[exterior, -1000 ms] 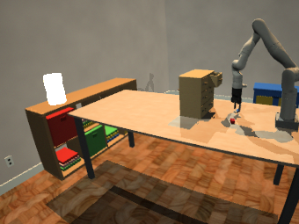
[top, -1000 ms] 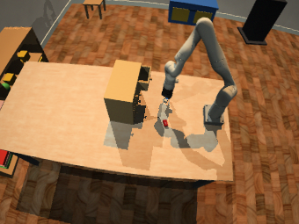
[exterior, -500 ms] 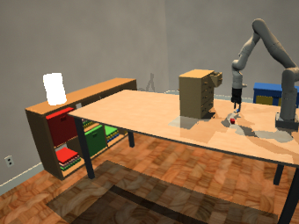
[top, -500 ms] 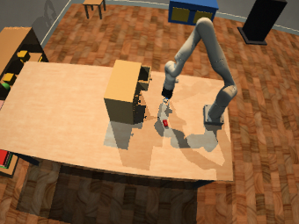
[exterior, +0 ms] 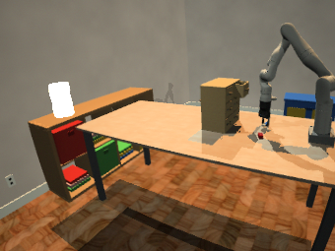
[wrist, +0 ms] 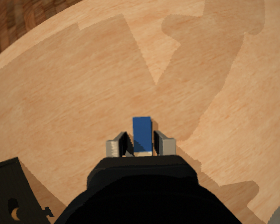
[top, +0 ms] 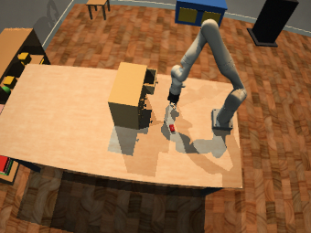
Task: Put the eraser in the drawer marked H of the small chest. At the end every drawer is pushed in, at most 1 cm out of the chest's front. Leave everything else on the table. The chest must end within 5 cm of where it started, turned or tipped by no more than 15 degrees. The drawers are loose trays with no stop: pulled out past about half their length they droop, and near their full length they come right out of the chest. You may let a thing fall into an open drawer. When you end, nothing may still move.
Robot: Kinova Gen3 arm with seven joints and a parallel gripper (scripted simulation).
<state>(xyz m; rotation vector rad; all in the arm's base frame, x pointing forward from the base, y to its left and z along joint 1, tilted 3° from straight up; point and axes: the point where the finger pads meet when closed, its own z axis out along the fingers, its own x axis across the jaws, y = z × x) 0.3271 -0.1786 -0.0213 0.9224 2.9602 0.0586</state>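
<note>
Right now the blue-and-white eraser is 10 mm to the left of my hand and 10 mm below it. Also, from my hand: red block (40 mm ahead, 200 mm to the left, 10 mm below).
</note>
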